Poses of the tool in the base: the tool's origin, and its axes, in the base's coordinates. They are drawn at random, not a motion.
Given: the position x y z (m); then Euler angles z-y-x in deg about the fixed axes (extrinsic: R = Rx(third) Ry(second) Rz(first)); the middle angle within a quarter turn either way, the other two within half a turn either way.
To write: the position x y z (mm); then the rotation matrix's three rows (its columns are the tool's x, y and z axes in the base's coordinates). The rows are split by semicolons. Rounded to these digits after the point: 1 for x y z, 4 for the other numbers.
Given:
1: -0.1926 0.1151 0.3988 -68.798 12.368 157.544
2: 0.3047 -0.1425 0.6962 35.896 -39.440 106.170
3: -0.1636 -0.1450 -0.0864 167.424 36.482 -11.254
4: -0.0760 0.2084 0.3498 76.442 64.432 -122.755
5: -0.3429 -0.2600 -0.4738 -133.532 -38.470 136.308
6: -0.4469 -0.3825 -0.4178 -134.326 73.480 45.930
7: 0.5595 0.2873 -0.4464 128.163 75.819 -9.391
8: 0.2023 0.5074 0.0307 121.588 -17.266 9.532
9: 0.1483 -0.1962 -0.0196 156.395 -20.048 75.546
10: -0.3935 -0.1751 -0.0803 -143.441 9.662 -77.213
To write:
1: -192.6 115.1 398.8; 0.3533 0.9107 0.2142; 0.8912 -0.2580 -0.3731; -0.2845 0.3227 -0.9027
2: 304.7 -142.5 696.2; 0.6256 -0.4528 -0.6353; -0.6575 0.1321 -0.7417; 0.4198 0.8818 -0.2151
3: -163.6 -145.0 -86.4; -0.7848 -0.1751 0.5946; 0.3268 -0.9320 0.1569; 0.5267 0.3174 0.7886
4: -76.0 208.4 349.8; 0.1012 -0.4196 0.9021; -0.7038 0.6107 0.3630; -0.7031 -0.6716 -0.2335
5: -342.9 -260.0 -473.8; -0.5393 0.5676 -0.6221; 0.8202 0.1865 -0.5408; -0.1910 -0.8019 -0.5661
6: -446.9 -382.5 -417.8; -0.1987 0.2034 0.9587; -0.9789 0.0068 -0.2043; -0.0481 -0.9791 0.1978
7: 559.5 287.3 -446.4; -0.1514 -0.1926 0.9695; 0.8735 -0.4852 0.0400; 0.4627 0.8529 0.2417
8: 202.3 507.4 30.7; -0.5002 -0.8135 -0.2968; 0.8658 -0.4747 -0.1581; -0.0123 -0.3361 0.9418
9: 148.3 -196.2 -19.6; -0.8608 -0.3762 -0.3428; 0.4041 -0.0958 -0.9097; 0.3093 -0.9216 0.2345
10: -393.5 -175.1 -80.3; -0.7918 0.5872 0.1678; -0.0004 -0.2753 0.9614; 0.6107 0.7612 0.2182
